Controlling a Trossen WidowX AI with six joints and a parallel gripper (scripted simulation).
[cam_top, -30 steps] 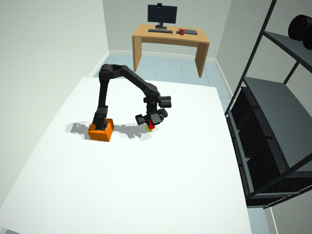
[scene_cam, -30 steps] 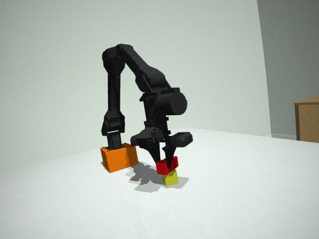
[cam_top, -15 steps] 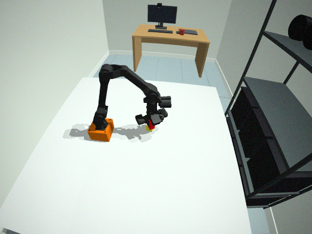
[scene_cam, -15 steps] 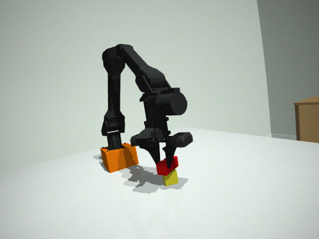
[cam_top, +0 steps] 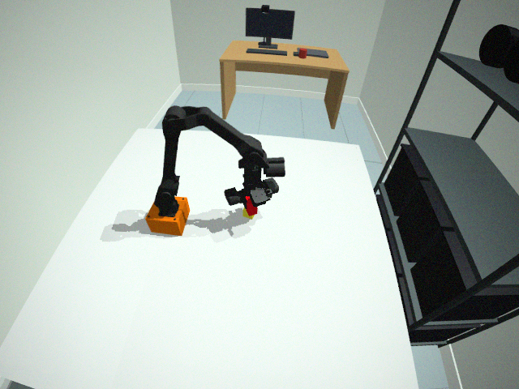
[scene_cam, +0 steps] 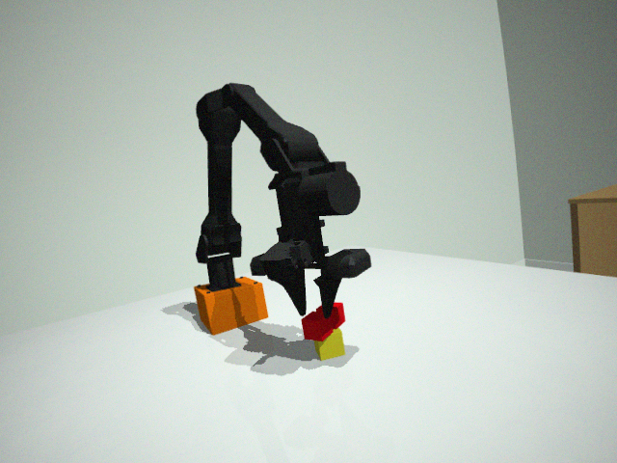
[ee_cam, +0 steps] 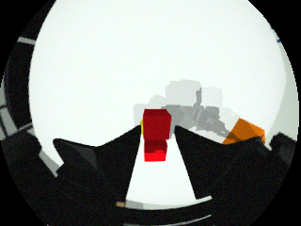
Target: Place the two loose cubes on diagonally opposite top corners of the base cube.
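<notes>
Right now my gripper tip is 1 cm past the yellow base cube, 2 cm to the right of it and 5 cm above it.
</notes>
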